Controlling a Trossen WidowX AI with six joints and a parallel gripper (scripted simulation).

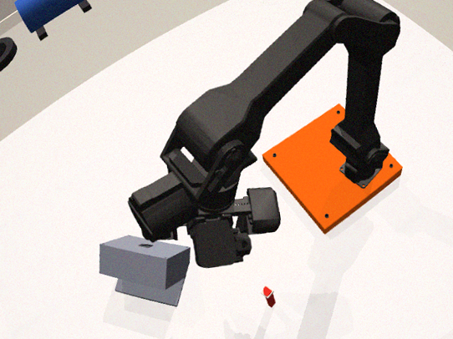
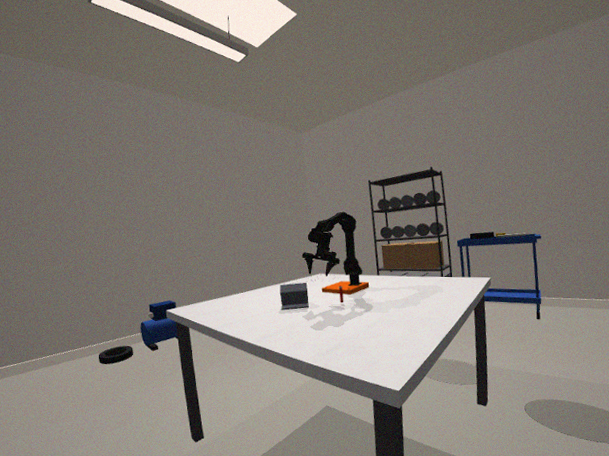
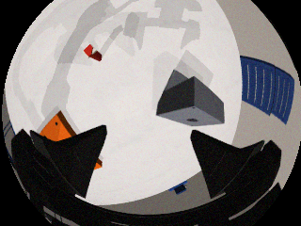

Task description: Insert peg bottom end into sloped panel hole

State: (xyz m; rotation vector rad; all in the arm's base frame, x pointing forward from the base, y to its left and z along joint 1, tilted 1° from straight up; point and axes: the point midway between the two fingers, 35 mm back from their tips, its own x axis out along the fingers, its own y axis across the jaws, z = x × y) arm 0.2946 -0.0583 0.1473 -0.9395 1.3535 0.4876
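Right now the red peg is 1 cm behind my gripper tip, 12 cm to the left of it and 8 cm below it. From my gripper tip the other things lie so: grey panel block: 10 cm ahead, 9 cm to the right, 9 cm below.
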